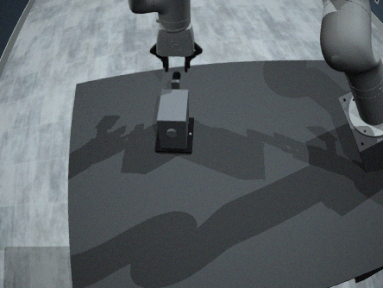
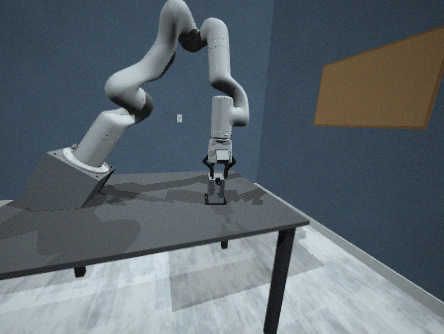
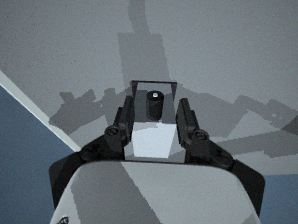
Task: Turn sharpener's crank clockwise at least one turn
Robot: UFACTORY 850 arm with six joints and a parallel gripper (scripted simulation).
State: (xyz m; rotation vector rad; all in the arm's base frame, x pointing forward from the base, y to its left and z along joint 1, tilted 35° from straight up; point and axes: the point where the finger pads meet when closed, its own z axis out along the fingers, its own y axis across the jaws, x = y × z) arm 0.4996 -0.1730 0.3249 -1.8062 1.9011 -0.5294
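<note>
The crank knob lies 4 cm below my hand and 2 cm to the left of it.
</note>
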